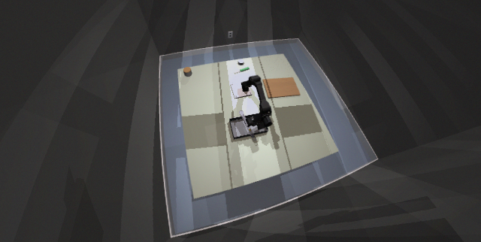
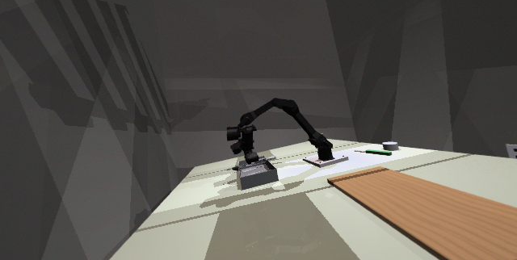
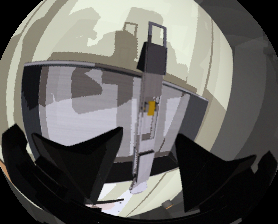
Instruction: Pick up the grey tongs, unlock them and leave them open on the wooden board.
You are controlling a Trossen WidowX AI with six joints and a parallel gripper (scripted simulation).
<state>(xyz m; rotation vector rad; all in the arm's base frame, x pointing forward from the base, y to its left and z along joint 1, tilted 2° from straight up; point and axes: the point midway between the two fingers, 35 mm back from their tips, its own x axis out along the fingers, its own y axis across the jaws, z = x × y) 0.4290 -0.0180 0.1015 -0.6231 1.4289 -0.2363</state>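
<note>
My gripper tip is now 5 cm above the roasting tin and 3 cm past it. The rest, counted from my gripper tip: small white disc: 82 cm behind, 6 cm below, 5 cm to the left; wooden board: 43 cm to the left, 43 cm behind, 7 cm below.
</note>
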